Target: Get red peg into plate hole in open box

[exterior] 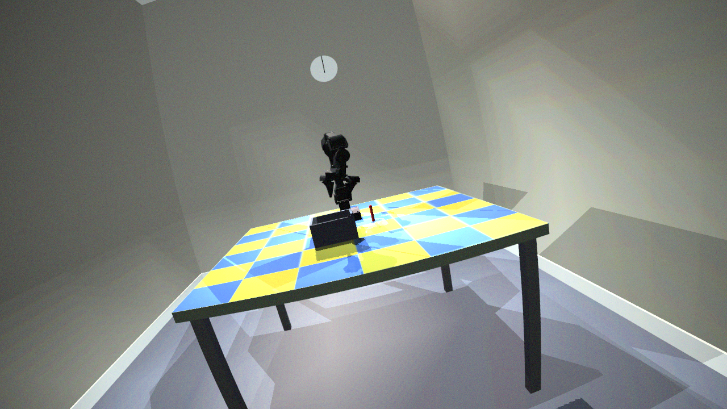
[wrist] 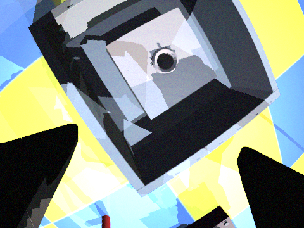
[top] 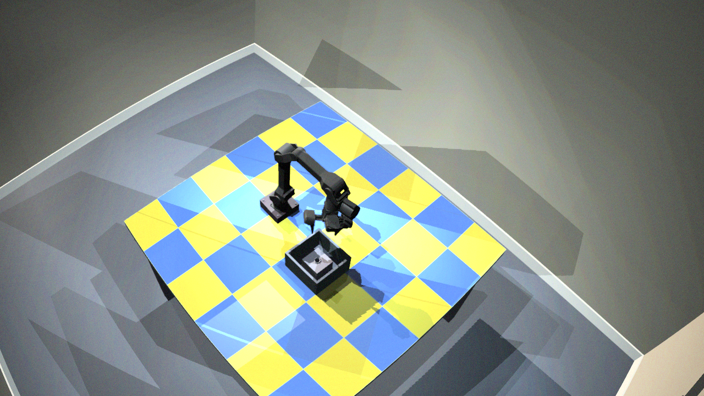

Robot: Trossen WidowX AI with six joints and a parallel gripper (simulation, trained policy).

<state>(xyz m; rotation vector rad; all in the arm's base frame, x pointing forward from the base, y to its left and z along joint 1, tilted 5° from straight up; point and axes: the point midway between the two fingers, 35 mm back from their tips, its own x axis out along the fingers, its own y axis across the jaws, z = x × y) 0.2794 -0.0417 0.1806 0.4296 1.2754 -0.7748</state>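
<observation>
My gripper tip is now 160 mm to the right of the red peg, 130 mm above it and 120 mm past it. The rest, counted from my gripper tip: dark box: 140 mm below, 50 mm to the right, 20 mm ahead; then pale plate: 120 mm below, 50 mm to the right, 20 mm ahead.
</observation>
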